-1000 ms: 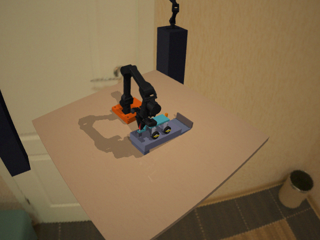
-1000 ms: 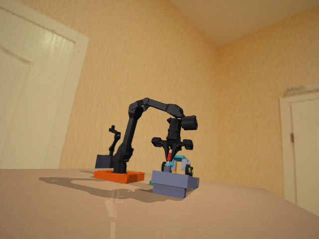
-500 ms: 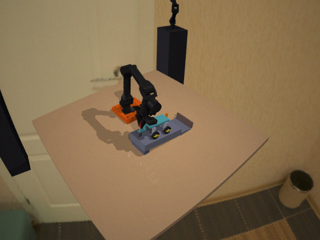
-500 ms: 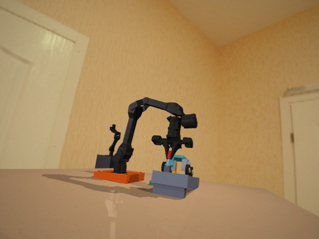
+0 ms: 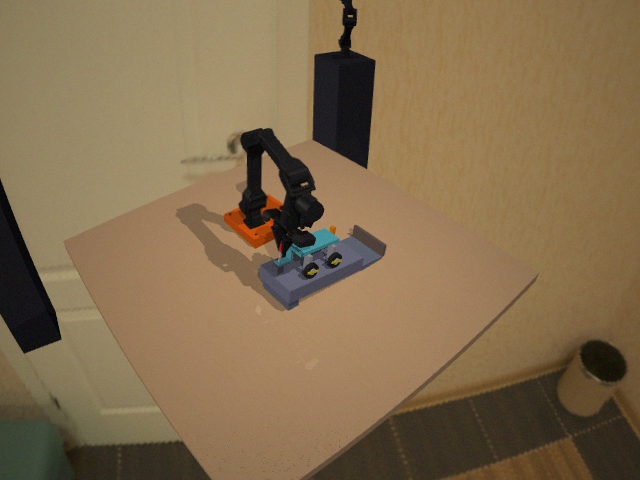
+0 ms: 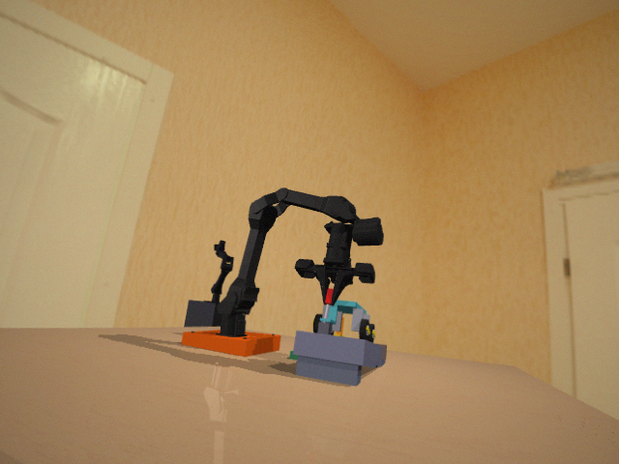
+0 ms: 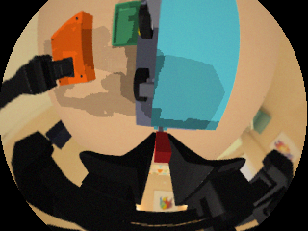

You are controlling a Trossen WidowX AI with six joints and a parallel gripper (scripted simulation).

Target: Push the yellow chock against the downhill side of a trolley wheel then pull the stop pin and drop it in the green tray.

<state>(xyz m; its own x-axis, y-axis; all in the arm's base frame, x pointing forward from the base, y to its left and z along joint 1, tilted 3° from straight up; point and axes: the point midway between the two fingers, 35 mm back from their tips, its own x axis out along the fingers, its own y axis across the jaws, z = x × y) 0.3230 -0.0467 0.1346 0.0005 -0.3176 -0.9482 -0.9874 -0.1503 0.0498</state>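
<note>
The green tray lies 18 cm to the left of my gripper tip, 16 cm below it and 13 cm behind it. Round my gripper tip: grey-blue ramp 11 cm to the left, 10 cm below, 1 cm ahead; then teal trolley 10 cm to the left, 4 cm below, 1 cm ahead; then red-headed stop pin right at my gripper tip.
</note>
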